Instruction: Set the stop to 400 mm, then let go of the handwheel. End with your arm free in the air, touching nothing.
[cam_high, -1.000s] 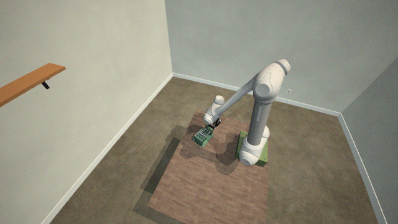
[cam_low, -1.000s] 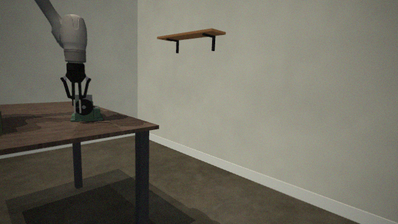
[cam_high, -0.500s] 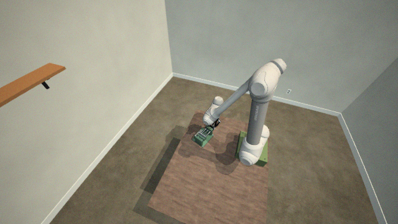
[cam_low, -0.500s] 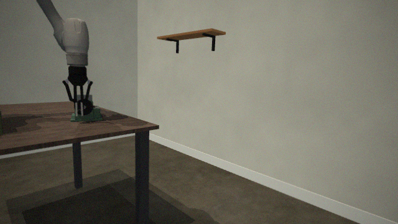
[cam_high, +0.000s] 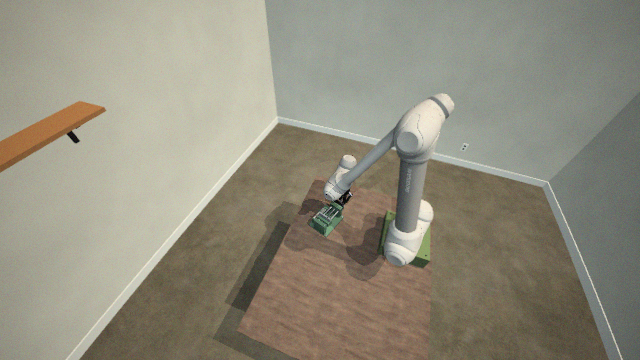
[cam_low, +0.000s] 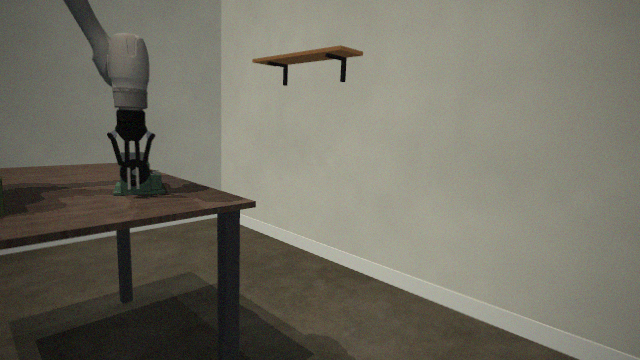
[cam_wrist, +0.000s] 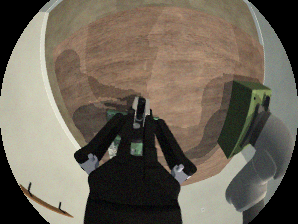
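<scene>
Now: the black handwheel 2 cm to the left of my hand and 1 cm below it.
</scene>
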